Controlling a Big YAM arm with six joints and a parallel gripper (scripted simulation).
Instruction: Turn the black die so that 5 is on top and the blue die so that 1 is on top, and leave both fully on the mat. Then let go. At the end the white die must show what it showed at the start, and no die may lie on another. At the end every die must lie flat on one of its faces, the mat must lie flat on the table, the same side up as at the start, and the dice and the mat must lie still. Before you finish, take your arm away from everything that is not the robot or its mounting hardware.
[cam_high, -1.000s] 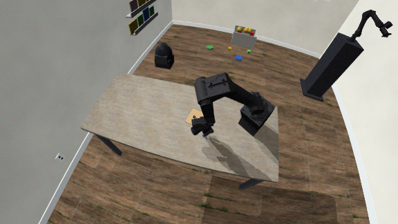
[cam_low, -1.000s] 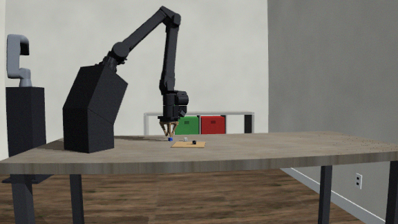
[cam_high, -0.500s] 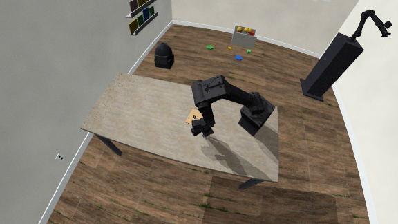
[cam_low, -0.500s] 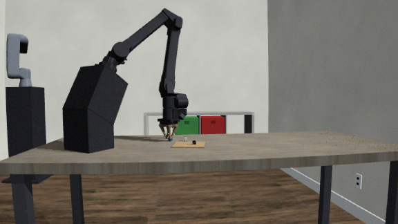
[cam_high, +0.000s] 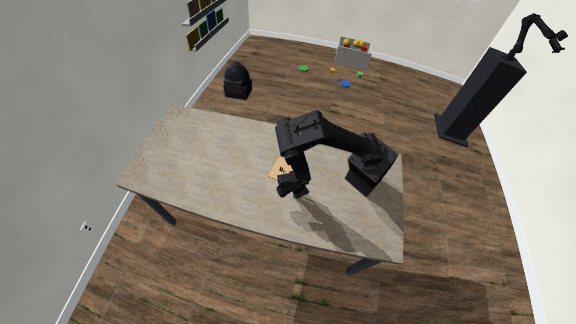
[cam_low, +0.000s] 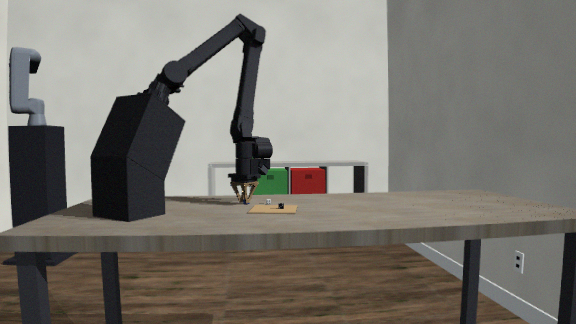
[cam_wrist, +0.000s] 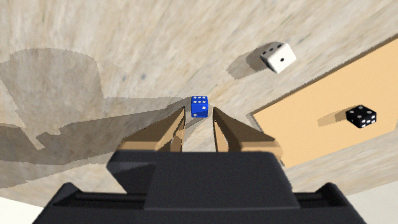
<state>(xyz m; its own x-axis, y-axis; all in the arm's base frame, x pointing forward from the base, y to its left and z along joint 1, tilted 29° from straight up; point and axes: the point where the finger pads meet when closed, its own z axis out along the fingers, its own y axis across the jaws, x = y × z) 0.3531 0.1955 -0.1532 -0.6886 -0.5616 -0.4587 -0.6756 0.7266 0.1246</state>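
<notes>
The blue die is 1 cm to the left of my hand and 1 cm ahead of it. The rest, counted from my hand: black die 12 cm to the right, 12 cm ahead; then white die 8 cm ahead; then tan mat 12 cm to the right, 10 cm ahead, 1 cm below.
</notes>
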